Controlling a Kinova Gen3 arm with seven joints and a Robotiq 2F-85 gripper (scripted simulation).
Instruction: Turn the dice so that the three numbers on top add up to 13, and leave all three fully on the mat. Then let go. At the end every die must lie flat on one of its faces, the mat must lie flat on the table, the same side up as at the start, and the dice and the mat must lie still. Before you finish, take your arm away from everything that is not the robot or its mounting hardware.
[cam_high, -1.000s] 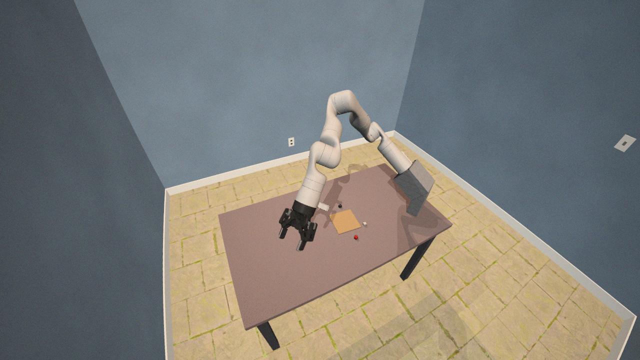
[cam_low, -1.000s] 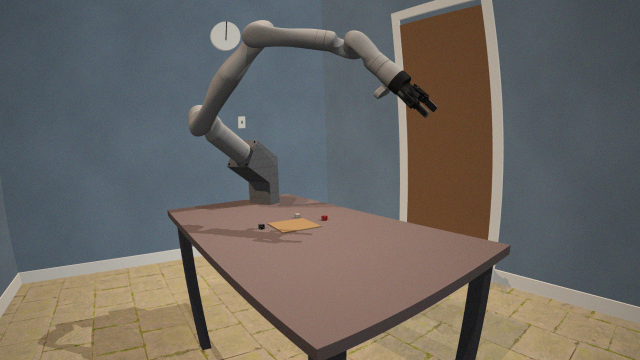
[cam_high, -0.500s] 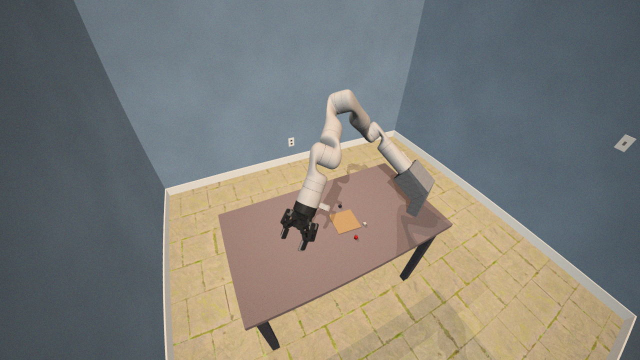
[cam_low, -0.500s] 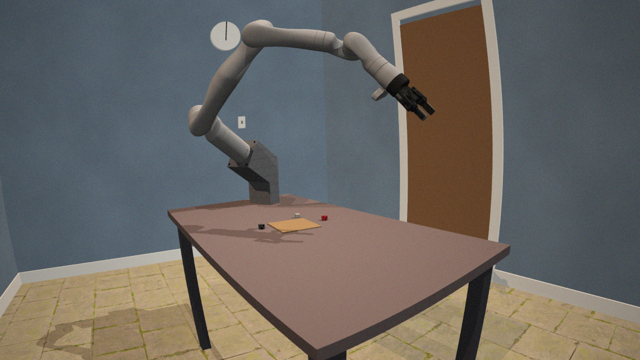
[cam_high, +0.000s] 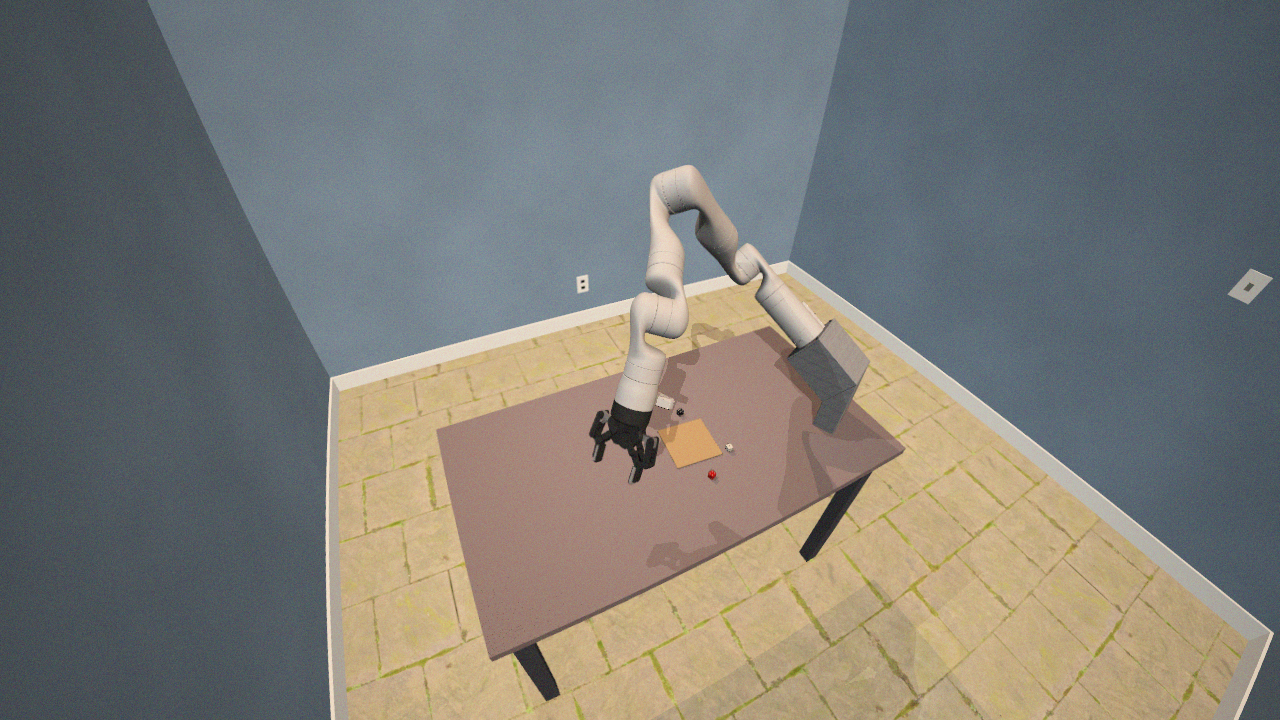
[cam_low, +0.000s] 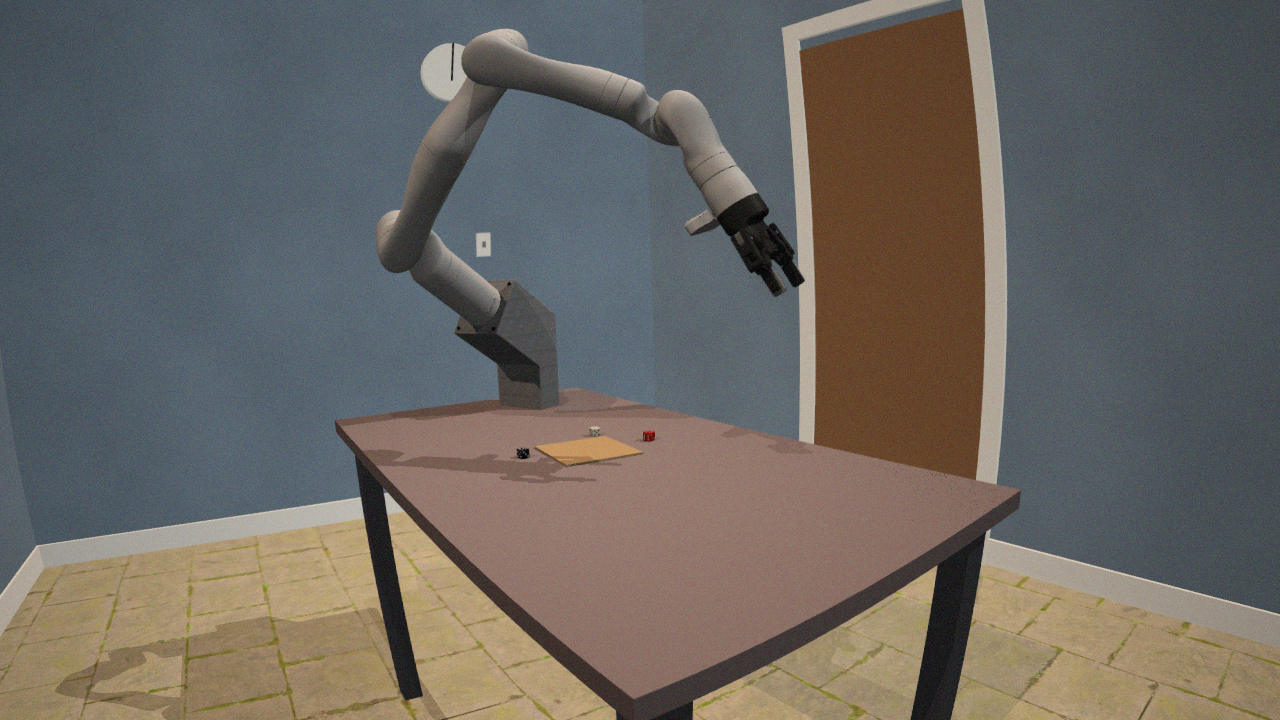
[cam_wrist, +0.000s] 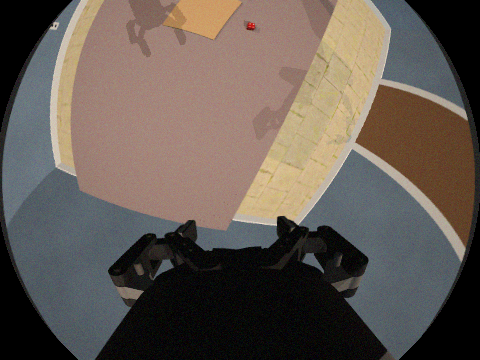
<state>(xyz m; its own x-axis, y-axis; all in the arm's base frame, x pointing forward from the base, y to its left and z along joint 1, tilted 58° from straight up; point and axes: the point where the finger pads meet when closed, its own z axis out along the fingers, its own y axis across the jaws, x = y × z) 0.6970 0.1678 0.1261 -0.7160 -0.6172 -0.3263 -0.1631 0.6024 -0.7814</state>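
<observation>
My gripper is now 34 cm past the tan mat, 8 cm to the left of it and 28 cm above it. Round my hand: red die 30 cm behind, 4 cm to the left, 27 cm below.
</observation>
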